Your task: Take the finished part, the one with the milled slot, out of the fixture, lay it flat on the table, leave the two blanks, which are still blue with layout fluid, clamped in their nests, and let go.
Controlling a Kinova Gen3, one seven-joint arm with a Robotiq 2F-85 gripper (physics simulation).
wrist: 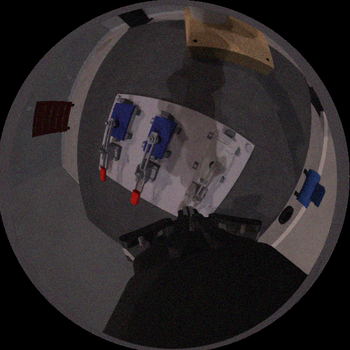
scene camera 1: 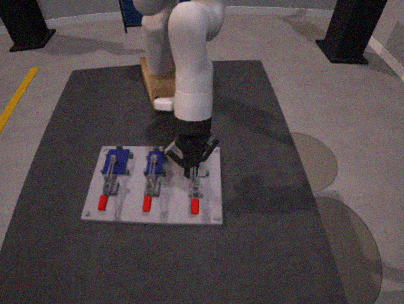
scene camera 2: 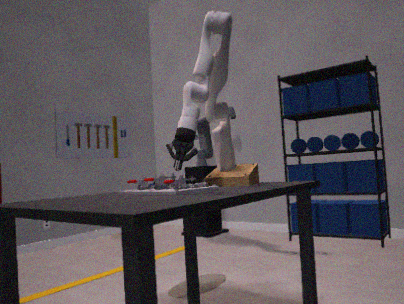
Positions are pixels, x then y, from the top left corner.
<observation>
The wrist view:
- my gripper: 186, 211
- white fixture plate: 167, 191
</observation>
